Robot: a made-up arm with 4 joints.
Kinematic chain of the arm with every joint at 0, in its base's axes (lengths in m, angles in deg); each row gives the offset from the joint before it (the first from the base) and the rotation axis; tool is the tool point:
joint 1: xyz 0 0 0.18 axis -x
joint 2: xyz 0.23 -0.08 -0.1 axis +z
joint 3: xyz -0.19 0 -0.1 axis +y
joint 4: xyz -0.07 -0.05 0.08 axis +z
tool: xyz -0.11 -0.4 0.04
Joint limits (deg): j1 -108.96..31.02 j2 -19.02..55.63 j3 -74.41..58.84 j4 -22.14..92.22
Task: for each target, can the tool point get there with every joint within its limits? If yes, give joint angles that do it. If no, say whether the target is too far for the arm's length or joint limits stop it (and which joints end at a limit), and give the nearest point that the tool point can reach.
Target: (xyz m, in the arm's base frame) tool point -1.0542 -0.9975 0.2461
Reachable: no: too far | nearest point -0.3173 -0.5097 0.1566 | short by 0.888 m
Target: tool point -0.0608 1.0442 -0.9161
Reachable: no: too far | nearest point 0.0899 0.5368 -0.3835 | short by 0.751 m
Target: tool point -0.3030 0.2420 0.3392
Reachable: no: joint limits stop it (at a limit: joint 1, joint 2, joint 4) | nearest point -0.3909 0.3464 0.0168 | short by 0.350 m
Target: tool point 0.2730 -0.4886 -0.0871
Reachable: yes | joints -24.99 33.75 -57.89 42.44
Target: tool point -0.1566 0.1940 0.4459
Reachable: no: joint limits stop it (at a limit: joint 1, joint 2, joint 3, joint 4) | nearest point -0.0211 -0.0460 0.3873 | short by 0.282 m
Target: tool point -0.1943 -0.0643 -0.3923
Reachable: yes | joints -60.95 1.93 -33.64 -5.75
